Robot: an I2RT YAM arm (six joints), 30 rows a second.
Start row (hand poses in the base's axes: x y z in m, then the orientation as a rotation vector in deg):
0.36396 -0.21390 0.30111 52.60 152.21 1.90
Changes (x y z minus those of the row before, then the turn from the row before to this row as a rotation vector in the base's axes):
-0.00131 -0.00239 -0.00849 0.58 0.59 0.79
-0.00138 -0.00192 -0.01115 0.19 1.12 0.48
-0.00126 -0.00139 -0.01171 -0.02 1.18 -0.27
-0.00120 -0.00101 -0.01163 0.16 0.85 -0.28
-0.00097 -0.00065 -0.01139 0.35 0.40 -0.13
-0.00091 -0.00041 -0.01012 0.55 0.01 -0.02
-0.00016 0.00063 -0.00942 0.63 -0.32 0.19
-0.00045 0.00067 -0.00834 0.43 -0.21 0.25
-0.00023 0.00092 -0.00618 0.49 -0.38 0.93
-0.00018 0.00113 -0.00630 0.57 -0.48 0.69
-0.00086 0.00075 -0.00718 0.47 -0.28 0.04
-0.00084 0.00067 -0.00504 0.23 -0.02 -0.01
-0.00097 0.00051 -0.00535 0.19 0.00 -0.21
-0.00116 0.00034 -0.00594 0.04 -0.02 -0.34
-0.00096 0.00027 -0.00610 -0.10 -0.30 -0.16
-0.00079 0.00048 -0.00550 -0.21 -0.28 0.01
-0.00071 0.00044 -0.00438 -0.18 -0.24 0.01
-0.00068 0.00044 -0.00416 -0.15 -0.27 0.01
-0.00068 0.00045 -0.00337 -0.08 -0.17 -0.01
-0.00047 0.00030 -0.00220 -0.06 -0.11 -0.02
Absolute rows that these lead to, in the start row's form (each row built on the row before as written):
0.36265 -0.21629 0.29262 51.88 153.25 2.59
0.36127 -0.21821 0.28147 51.58 154.54 2.46
0.36001 -0.21960 0.26976 52.24 155.50 1.85
0.35881 -0.22061 0.25813 52.88 156.19 1.63
0.35784 -0.22126 0.24674 53.26 156.58 1.90
0.35693 -0.22167 0.23662 53.44 156.71 2.65
0.35677 -0.22104 0.22720 53.26 156.65 3.69
0.35632 -0.22037 0.21886 52.98 156.67 4.42
0.35609 -0.21945 0.21268 51.74 156.87 5.43
0.35591 -0.21832 0.20638 50.81 156.86 6.55
0.35505 -0.21757 0.19920 50.80 156.70 7.32
0.35421 -0.21690 0.19416 50.87 156.72 7.64
0.35324 -0.21639 0.18881 51.21 156.65 7.86
0.35208 -0.21605 0.18287 51.68 156.47 7.86
0.35112 -0.21578 0.17677 51.78 156.10 7.82
0.35033 -0.21530 0.17127 51.62 155.81 7.65
0.34962 -0.21486 0.16689 51.48 155.56 7.50
0.34894 -0.21442 0.16273 51.34 155.29 7.41
0.34826 -0.21397 0.15936 51.28 155.11 7.37
0.34779 -0.21367 0.15716 51.26 154.99 7.33

